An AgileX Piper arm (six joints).
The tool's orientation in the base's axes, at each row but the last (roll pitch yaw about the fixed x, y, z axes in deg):
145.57 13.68 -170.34
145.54 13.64 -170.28
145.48 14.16 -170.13
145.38 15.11 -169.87
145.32 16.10 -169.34
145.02 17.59 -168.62
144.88 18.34 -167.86
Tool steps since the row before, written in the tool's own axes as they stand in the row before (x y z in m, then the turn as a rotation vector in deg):
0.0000 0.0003 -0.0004 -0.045 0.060 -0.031
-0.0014 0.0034 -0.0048 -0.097 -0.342 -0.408
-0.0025 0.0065 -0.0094 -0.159 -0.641 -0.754
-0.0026 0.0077 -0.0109 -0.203 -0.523 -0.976
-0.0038 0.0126 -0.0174 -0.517 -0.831 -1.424
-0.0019 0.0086 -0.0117 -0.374 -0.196 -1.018
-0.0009 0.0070 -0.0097 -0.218 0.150 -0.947
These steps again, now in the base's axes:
-0.0001 0.0000 0.0005 0.024 0.036 0.068
0.0000 0.0001 0.0060 0.146 -0.495 0.162
-0.0004 0.0000 0.0117 0.253 -0.926 0.289
-0.0010 0.0000 0.0136 0.236 -0.958 0.541
-0.0024 0.0000 0.0217 0.574 -1.412 0.814
-0.0026 -0.0002 0.0144 0.283 -0.702 0.801
-0.0029 -0.0005 0.0116 0.026 -0.426 0.886

